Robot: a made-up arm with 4 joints.
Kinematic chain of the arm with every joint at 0, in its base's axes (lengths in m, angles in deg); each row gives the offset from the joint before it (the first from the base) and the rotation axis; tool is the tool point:
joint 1: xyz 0 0 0.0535 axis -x
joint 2: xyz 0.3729 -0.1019 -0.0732 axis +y
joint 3: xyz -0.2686 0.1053 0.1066 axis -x
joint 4: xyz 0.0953 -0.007 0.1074 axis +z
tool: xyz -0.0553 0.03 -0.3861
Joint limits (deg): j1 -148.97..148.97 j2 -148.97..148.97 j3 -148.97..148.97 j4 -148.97..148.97
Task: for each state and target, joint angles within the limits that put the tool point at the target. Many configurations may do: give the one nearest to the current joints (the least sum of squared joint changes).
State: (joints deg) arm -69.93 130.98 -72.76 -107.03
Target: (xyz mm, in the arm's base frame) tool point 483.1 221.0 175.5
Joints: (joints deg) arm -22.11 148.97 -50.56 -85.67
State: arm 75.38 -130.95 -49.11 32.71
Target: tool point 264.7 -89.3 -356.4
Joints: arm 54.54 -90.74 -91.16 23.03
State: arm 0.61 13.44 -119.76 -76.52
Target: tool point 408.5 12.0 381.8
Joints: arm -35.25 29.29 -127.59 -101.89
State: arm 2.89 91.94 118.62 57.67
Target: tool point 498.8 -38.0 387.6
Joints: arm 41.37 67.78 108.54 56.13
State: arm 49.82 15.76 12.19 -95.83
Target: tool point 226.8 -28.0 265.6
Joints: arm 89.14 47.36 58.66 -99.54
